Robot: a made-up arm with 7 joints. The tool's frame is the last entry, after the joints. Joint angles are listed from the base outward.
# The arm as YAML. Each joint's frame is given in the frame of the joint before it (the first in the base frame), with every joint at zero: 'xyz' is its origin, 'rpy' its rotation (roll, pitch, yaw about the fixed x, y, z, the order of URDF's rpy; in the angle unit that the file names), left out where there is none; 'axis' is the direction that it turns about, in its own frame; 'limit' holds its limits. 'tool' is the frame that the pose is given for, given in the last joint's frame.
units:
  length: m
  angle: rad
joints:
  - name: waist
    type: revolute
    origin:
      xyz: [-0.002, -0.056, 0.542]
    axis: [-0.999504, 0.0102, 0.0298]
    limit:
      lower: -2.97
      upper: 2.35
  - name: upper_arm
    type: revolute
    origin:
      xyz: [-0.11, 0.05, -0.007]
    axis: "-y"
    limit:
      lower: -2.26
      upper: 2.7
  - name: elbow
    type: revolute
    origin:
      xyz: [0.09, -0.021, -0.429]
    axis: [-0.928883, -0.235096, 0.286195]
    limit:
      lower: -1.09
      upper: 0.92
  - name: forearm
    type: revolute
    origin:
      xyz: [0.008, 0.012, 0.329]
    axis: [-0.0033, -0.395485, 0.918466]
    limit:
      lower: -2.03
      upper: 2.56
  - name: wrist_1
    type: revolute
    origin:
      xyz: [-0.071, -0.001, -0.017]
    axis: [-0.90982, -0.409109, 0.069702]
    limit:
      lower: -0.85
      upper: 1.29
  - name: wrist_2
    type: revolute
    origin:
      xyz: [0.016, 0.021, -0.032]
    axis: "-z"
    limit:
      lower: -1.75
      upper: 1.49
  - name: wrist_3
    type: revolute
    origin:
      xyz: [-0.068, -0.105, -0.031]
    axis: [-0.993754, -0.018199, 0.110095]
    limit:
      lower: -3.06
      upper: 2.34
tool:
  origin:
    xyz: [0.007, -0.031, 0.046]
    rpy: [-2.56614, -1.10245, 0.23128]
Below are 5 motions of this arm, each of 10 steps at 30 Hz.
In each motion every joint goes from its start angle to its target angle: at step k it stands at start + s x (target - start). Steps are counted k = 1, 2, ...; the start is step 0. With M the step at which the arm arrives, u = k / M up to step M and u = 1 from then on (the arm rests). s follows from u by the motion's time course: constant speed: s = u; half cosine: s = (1 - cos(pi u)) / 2; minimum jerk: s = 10 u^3 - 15 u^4 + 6 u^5.
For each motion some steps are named. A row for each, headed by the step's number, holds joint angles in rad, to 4 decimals.
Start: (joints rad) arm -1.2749 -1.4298 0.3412 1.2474 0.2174 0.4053 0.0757
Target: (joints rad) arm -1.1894 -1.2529 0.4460 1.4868 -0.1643 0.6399 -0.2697
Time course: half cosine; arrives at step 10
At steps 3, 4, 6, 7, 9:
3: -1.2573 -1.3933 0.3628 1.2967 0.1387 0.4537 0.0045
4: -1.2454 -1.3687 0.3774 1.3301 0.0855 0.4864 -0.0436
6: -1.2189 -1.3140 0.4098 1.4041 -0.0324 0.5588 -0.1504
7: -1.2070 -1.2894 0.4244 1.4375 -0.0856 0.5915 -0.1985
9: -1.1915 -1.2572 0.4434 1.4809 -0.1550 0.6342 -0.2612

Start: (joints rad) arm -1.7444 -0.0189 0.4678 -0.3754 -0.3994 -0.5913 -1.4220
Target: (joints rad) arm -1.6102 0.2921 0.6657 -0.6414 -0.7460 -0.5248 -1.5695
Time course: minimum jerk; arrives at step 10
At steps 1, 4, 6, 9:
1: -1.7433 -0.0162 0.4695 -0.3777 -0.4024 -0.5907 -1.4233
4: -1.7018 0.0798 0.5306 -0.4598 -0.5094 -0.5702 -1.4688
6: -1.6528 0.1934 0.6029 -0.5570 -0.6360 -0.5459 -1.5227
9: -1.6113 0.2894 0.6640 -0.6391 -0.7430 -0.5254 -1.5682

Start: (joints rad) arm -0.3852 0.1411 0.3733 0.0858 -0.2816 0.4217 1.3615
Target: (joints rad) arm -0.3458 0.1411 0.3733 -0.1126 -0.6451 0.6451 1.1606
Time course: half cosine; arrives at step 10
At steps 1, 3, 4, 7, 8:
1: -0.3842 0.1411 0.3733 0.0809 -0.2905 0.4272 1.3566
3: -0.3771 0.1411 0.3733 0.0449 -0.3565 0.4677 1.3201
4: -0.3716 0.1411 0.3733 0.0173 -0.4072 0.4989 1.2921
7: -0.3539 0.1411 0.3733 -0.0717 -0.5702 0.5991 1.2020
8: -0.3496 0.1411 0.3733 -0.0937 -0.6104 0.6238 1.1798

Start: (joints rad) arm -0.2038 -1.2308 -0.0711 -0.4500 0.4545 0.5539 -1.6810
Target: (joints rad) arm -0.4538 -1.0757 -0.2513 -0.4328 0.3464 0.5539 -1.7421
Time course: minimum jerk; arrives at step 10
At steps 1, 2, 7, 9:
1: -0.2059 -1.2295 -0.0726 -0.4499 0.4536 0.5539 -1.6815
2: -0.2183 -1.2218 -0.0815 -0.4490 0.4482 0.5539 -1.6845
7: -0.4130 -1.1010 -0.2219 -0.4356 0.3640 0.5539 -1.7321
9: -0.4517 -1.0770 -0.2498 -0.4329 0.3473 0.5539 -1.7416

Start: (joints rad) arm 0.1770 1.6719 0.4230 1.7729 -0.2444 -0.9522 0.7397
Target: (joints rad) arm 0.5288 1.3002 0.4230 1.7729 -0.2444 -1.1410 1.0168
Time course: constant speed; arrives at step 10
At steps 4, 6, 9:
4: 0.3177 1.5232 0.4230 1.7729 -0.2444 -1.0277 0.8505
6: 0.3881 1.4489 0.4230 1.7729 -0.2444 -1.0655 0.9060
9: 0.4936 1.3374 0.4230 1.7729 -0.2444 -1.1221 0.9891

